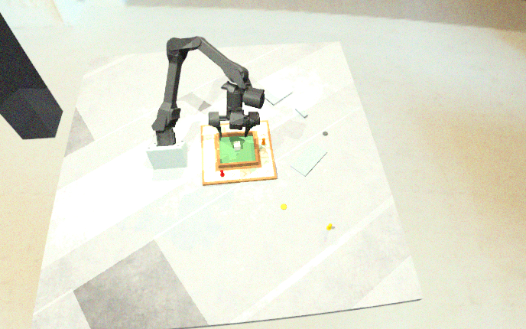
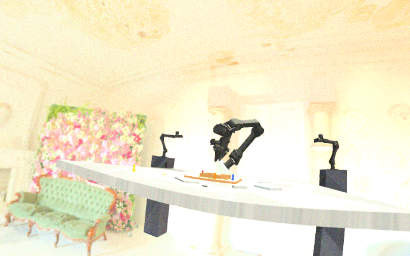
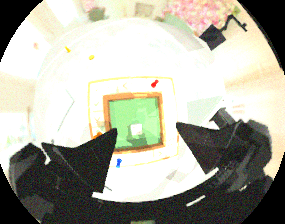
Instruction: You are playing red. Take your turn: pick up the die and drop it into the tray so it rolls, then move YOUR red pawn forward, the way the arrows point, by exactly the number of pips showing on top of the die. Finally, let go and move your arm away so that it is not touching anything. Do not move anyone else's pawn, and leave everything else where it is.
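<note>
My gripper tip is now 11 cm to the left of the red pawn, 8 cm above it and 5 cm past it. Also, from my gripper tip: white die (8 cm below, 2 cm to the left, 1 cm ahead); orange pawn (12 cm ahead, 8 cm below, 3 cm to the left); green tray (10 cm below, 1 cm to the left, 1 cm ahead).
</note>
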